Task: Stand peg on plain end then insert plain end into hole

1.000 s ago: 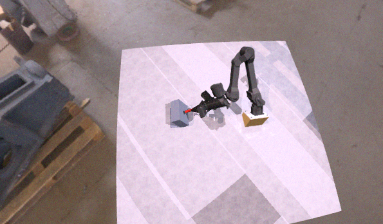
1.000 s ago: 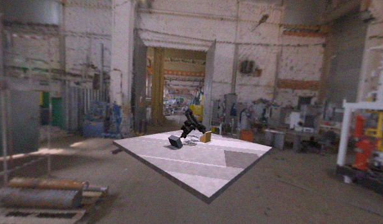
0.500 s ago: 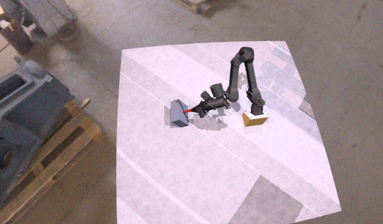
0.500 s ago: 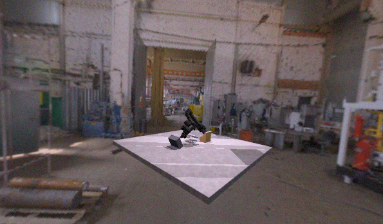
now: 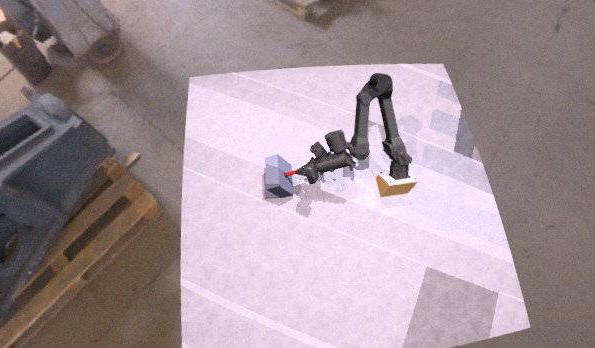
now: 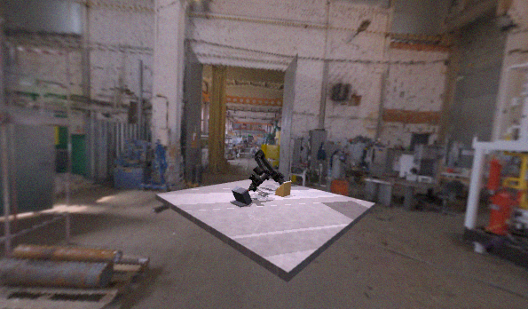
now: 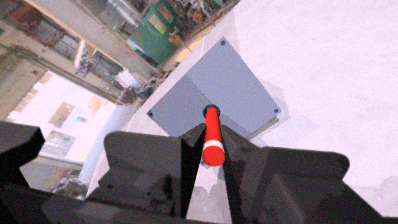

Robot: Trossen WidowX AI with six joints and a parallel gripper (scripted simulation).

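The grey sloped panel is 60 mm ahead of my gripper tip, 30 mm below it and 10 mm to the right of it. Round my gripper tip: peg 10 mm behind, 10 mm above.
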